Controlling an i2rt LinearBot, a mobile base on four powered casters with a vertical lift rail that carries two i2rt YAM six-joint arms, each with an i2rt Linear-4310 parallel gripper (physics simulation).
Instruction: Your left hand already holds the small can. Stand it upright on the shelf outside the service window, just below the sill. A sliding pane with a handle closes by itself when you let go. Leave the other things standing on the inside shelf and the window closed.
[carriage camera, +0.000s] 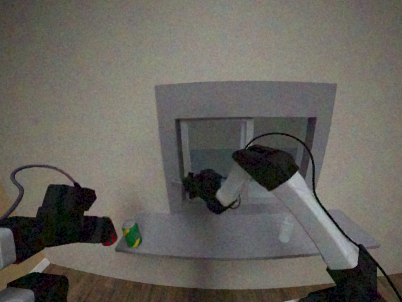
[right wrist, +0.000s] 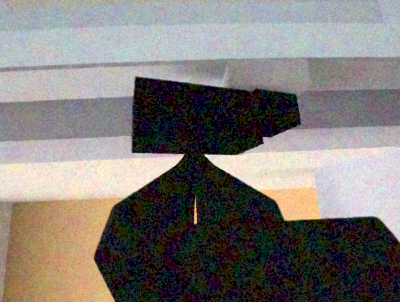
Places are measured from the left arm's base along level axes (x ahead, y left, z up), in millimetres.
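Pixels of known places: left gripper, between the fingertips: (carriage camera: 106, 227); right gripper, between the fingertips: (carriage camera: 182, 179) (right wrist: 194, 158).
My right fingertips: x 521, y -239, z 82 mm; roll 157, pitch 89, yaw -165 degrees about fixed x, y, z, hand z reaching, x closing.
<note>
For each thing: its top centre in the pictures, then the offset to it from my right fingertips. "spot": a spot on its surface instead. Level surfaces: height alone.
- small red can, centre of its top: (carriage camera: 102, 220) dx -286, dy +242, dz +12 mm
- grey outside shelf, height of its surface: dz -241 mm
- dark handle, a spot on its surface: (right wrist: 195, 115) spot: dx +4, dy -46, dz -1 mm
- yellow can, centre of its top: (carriage camera: 128, 223) dx -164, dy +235, dz -119 mm
- pale translucent cup, centre of its top: (carriage camera: 288, 220) dx -200, dy -451, dz -129 mm
My left gripper (carriage camera: 103, 229) is shut on a small red can (carriage camera: 110, 236), of which a narrow part shows past the dark fingers. It is in front of the left end of the grey outside shelf (carriage camera: 200, 242). My right gripper (carriage camera: 189, 186) (right wrist: 194, 158) is shut and empty, at the lower left of the service window. In the right wrist view its fingertips meet the lower edge of the dark handle (right wrist: 195, 115); whether they touch it I cannot tell. The sliding pane (carriage camera: 185, 142) has its left stile near the left jamb. Things on the inside shelf are hidden or unclear.
A green and yellow can (carriage camera: 132, 235) stands at the left end of the outside shelf, close to my left gripper. A pale translucent cup (carriage camera: 286, 231) stands toward its right side. The wide grey window frame (carriage camera: 245, 100) surrounds the opening. My right arm crosses in front of the window.
</note>
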